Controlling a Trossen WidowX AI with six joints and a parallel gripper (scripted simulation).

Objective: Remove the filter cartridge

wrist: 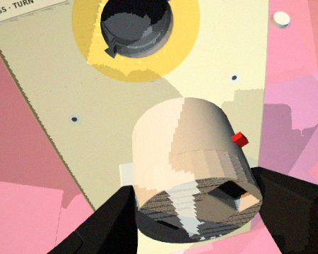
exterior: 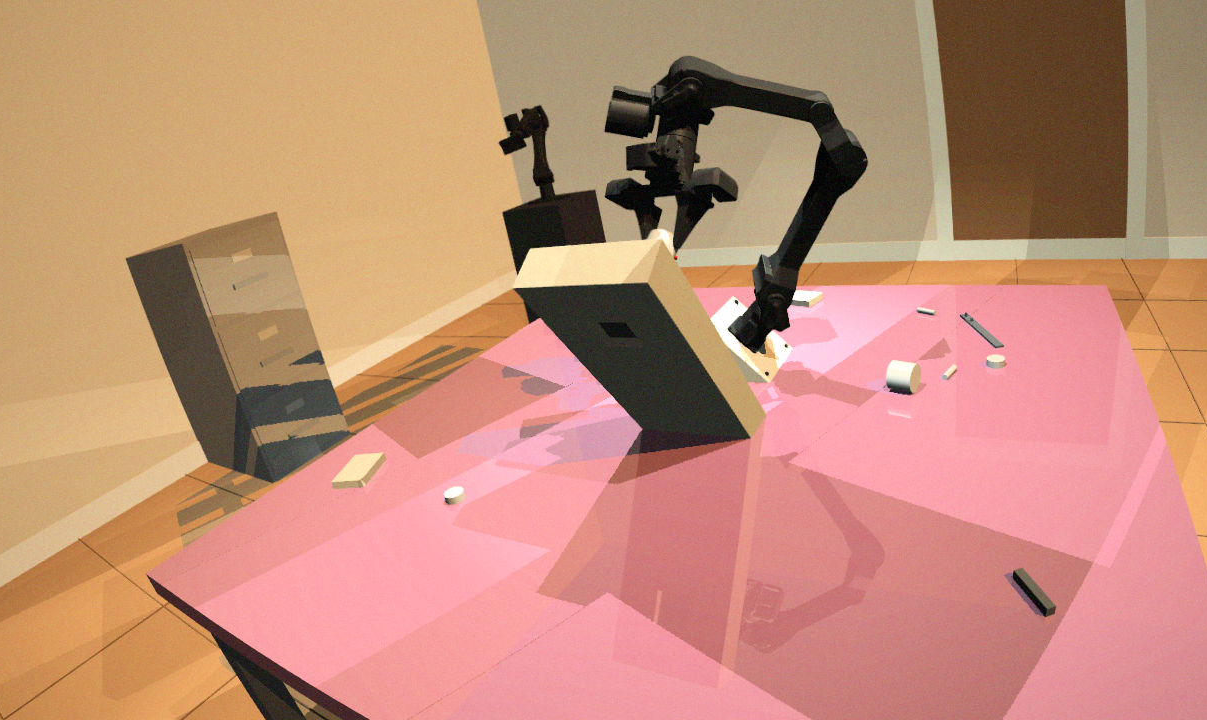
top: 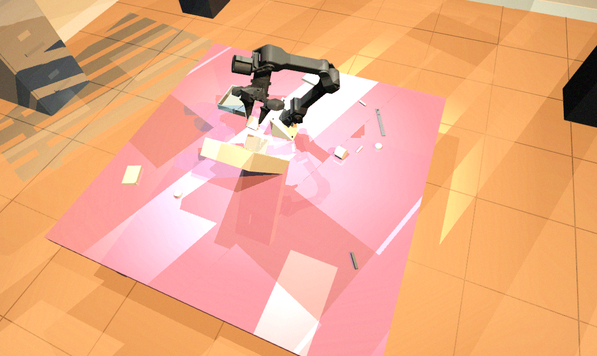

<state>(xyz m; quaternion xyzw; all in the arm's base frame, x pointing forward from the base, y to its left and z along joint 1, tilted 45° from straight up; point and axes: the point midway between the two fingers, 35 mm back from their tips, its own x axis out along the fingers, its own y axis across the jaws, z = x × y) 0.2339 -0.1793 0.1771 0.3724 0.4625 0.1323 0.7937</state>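
Right now my gripper tip is 320 mm past the pale blue tray, 280 mm to the left of it and 270 mm above it. From my gripper tip the other things lie so: service panel 70 mm ahead, 110 mm below.
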